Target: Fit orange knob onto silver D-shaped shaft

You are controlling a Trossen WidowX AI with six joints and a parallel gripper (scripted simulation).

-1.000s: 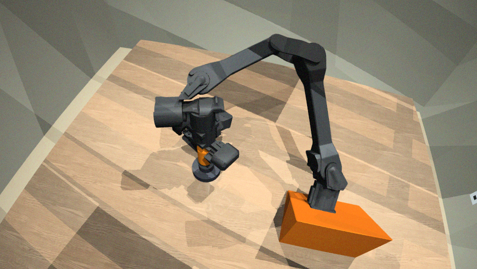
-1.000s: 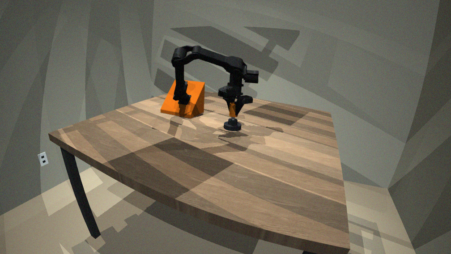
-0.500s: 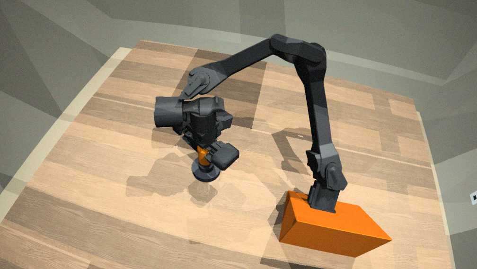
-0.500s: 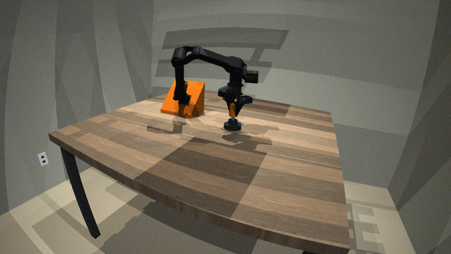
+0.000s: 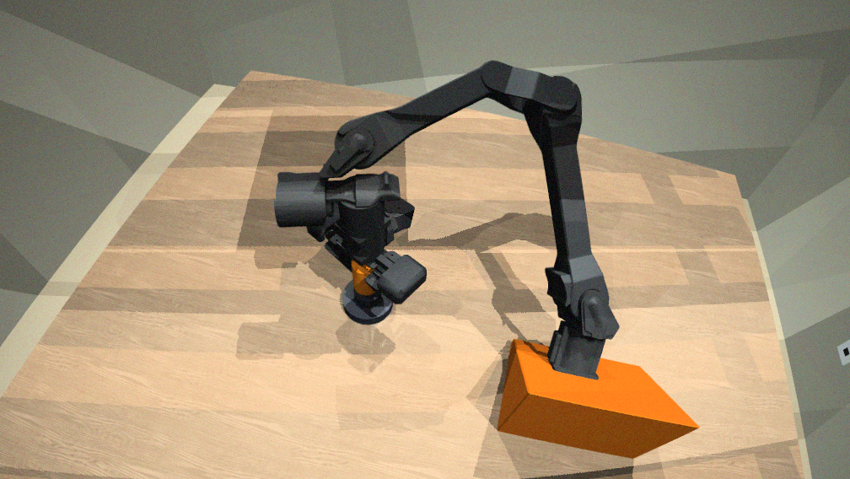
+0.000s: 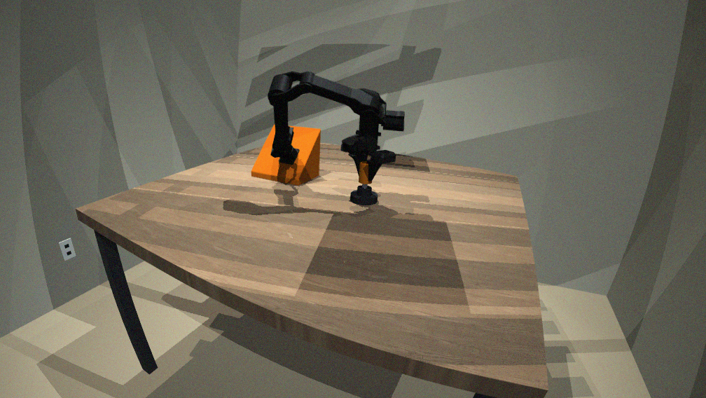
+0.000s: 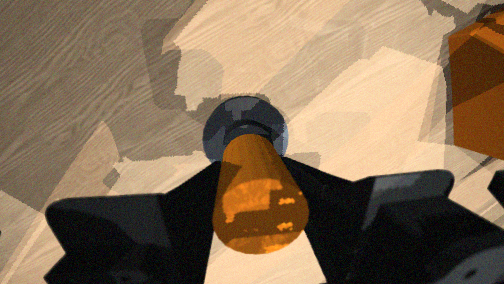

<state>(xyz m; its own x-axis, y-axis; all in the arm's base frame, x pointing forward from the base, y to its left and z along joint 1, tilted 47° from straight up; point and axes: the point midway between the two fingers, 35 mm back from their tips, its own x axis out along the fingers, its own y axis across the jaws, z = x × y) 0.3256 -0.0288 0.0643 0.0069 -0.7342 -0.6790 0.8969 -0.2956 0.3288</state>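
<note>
My gripper tip is now 30 mm below the orange knob. Also, from my gripper tip: round pedestal: 40 mm below.
</note>
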